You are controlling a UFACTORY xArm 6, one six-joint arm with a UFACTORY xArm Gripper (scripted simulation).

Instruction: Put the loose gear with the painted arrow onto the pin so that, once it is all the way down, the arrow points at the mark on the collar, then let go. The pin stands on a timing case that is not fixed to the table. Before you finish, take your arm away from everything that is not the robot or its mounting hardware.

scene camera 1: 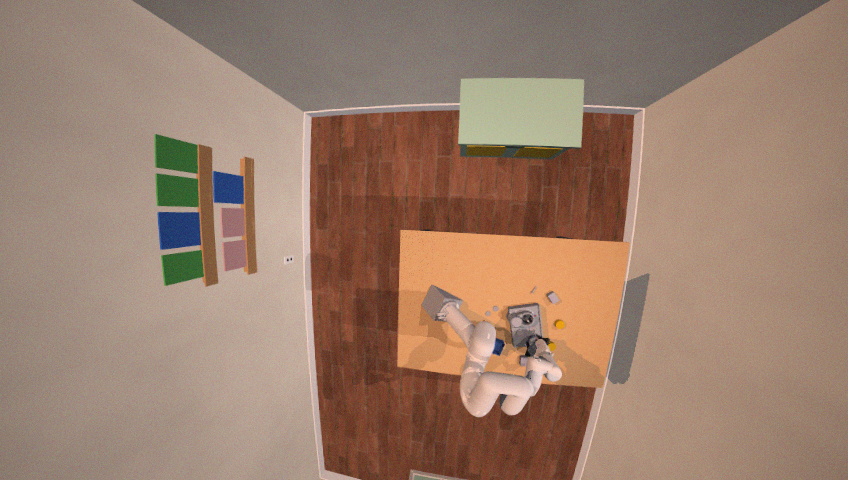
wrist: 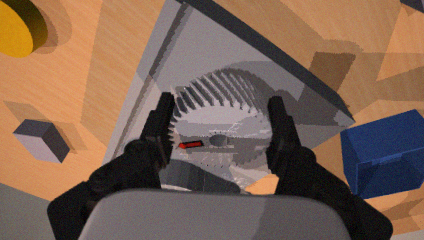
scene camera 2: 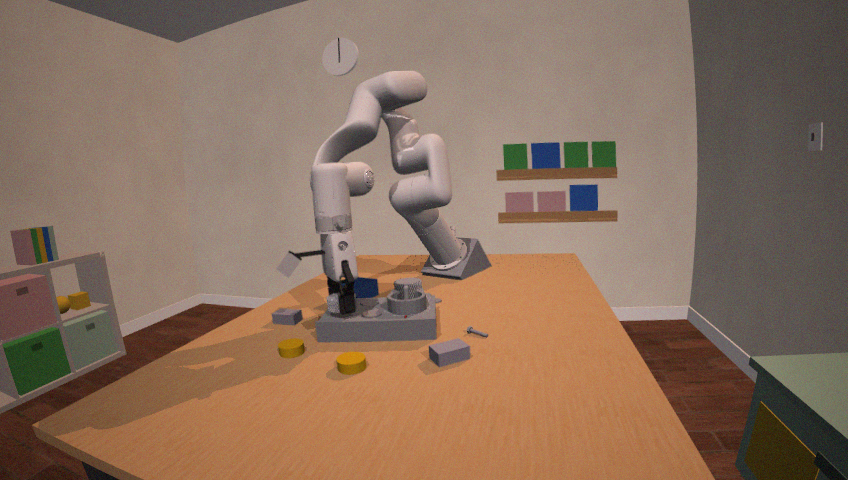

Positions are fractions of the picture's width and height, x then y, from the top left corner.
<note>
I see my gripper (scene camera 2: 0.40,0.64), a timing case (scene camera 2: 0.48,0.67) and a gear (wrist: 0.53,0.50).
The timing case is seen too in scene camera 1 (scene camera 1: 0.62,0.65) and in the wrist view (wrist: 0.43,0.20). My gripper shows as well in the wrist view (wrist: 0.52,0.46).
</note>
